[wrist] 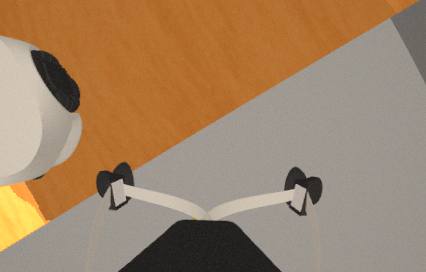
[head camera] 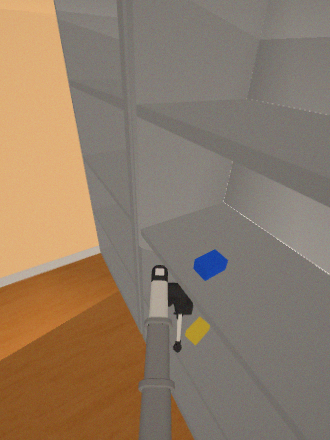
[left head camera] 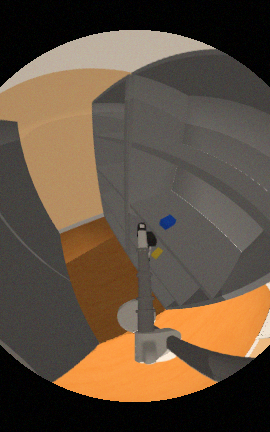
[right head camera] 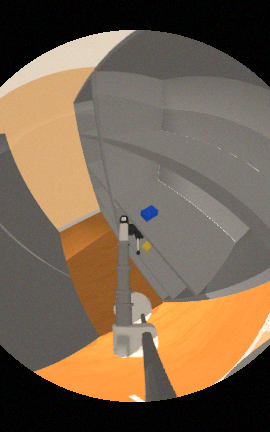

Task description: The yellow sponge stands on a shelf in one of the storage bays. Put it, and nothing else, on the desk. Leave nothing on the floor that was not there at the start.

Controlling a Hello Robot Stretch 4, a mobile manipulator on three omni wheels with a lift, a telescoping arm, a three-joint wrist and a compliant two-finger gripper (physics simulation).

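Places are measured from the robot's base along level axes (x right, y ahead, z up), in millimetres.
Where they show: gripper, fingertip midpoint: [wrist: 209, 181] [head camera: 176, 331]; robot's base, link origin: [left head camera: 135, 314] [right head camera: 133, 307].
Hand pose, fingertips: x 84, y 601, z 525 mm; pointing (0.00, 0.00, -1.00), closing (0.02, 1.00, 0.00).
Things, the pixels of their centre, and the offset from my fingertips. Level surfaces: height alone.
- yellow sponge, body centre: [head camera: 197, 330] [right head camera: 147, 244] [left head camera: 156, 252] dx +95, dy +2, dz +4 mm
- blue block, body centre: [head camera: 210, 264] [right head camera: 148, 212] [left head camera: 167, 221] dx +78, dy -8, dz +461 mm
- wooden floor, surface height: dz -552 mm
The yellow sponge [head camera: 197, 331] [left head camera: 157, 253] [right head camera: 146, 246] lies on a lower grey shelf, near the front edge of the board above it. My gripper [head camera: 177, 346] [right head camera: 138, 252] [wrist: 209, 181] is open and empty, with its fingertips wide apart. In the head camera view it appears just left of the sponge, apart from it. In the wrist view grey shelf surface shows between the fingertips, and a tiny yellow sliver shows at the gripper body's upper edge; the rest of the sponge is hidden there. The desk cannot be made out in these views.
A blue block [head camera: 210, 265] [left head camera: 168, 222] [right head camera: 149, 213] lies on the shelf board above the sponge's level. An upright divider [head camera: 129, 150] separates the bays. A dark grey unit [left head camera: 30, 280] [right head camera: 35, 300] stands on the left, across wooden floor [head camera: 80, 380] from the shelves.
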